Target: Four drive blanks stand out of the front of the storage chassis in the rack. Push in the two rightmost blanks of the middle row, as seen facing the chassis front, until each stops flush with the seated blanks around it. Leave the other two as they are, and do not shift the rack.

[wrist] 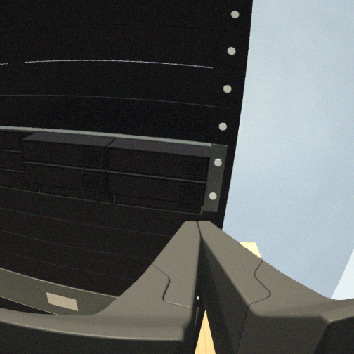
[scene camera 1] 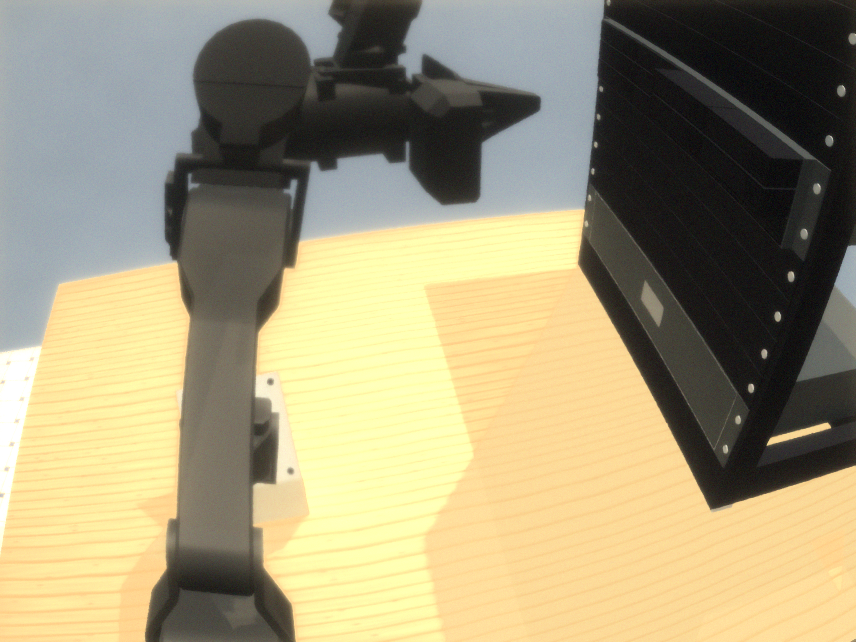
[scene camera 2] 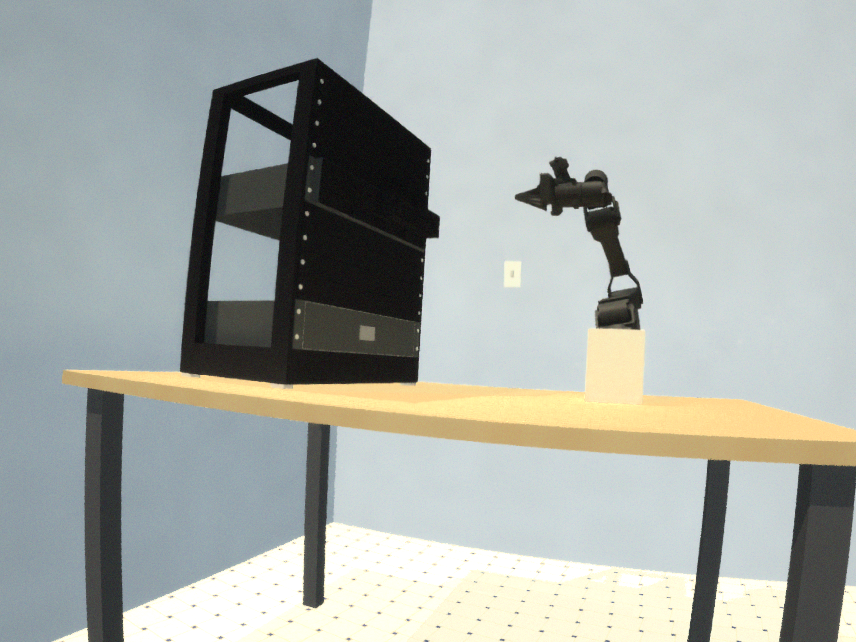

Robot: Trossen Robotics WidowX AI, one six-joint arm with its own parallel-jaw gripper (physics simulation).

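Pixels of known places: gripper, fingertip midpoint: (scene camera 1: 538,102) (scene camera 2: 515,197); arm's base at its link origin: (scene camera 2: 617,353).
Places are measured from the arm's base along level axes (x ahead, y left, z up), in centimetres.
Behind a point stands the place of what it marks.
The rack (scene camera 1: 662,383) {x 50.4, y 5.2, z -5.5 cm} (scene camera 2: 286,276) {x 52.9, y 37.3, z 10.0 cm} (wrist: 235,70) stands upright. Its storage chassis has a grey right ear (scene camera 1: 805,207) {x 49.8, y -10.3, z 28.4 cm} (wrist: 215,180). In the wrist view, the right middle-row blank (wrist: 150,186) and the middle-row blank to its left (wrist: 60,175) stand out. Above them, the right top-row blank (wrist: 150,159) and its left neighbour (wrist: 65,151) also stand out. The blanks form a dark projecting block (scene camera 1: 732,120) {x 46.0, y -2.0, z 32.6 cm} (scene camera 2: 433,225) {x 44.9, y -6.2, z 29.4 cm} in the scene views. My gripper (scene camera 1: 537,102) {x 24.9, y -7.6, z 35.7 cm} (scene camera 2: 517,197) {x 24.9, y -7.6, z 35.7 cm} (wrist: 196,232) is shut and empty, apart from the rack front. Its tips appear below the right blanks in the wrist view.
The wooden table (scene camera 1: 373,331) {x 18.0, y 27.3, z -9.7 cm} (scene camera 2: 484,425) {x 10.1, y 52.7, z -10.3 cm} carries the rack and the arm's pale pedestal (scene camera 1: 280,501) {x 3.6, y -2.8, z -6.6 cm} (scene camera 2: 615,366) {x -0.1, y 4.4, z -2.6 cm}. A grey lower panel (scene camera 1: 622,266) {x 50.7, y 21.8, z 0.8 cm} (scene camera 2: 324,330) {x 50.9, y 27.3, z 1.2 cm} with a light label closes the rack's bottom front. Blue walls stand behind.
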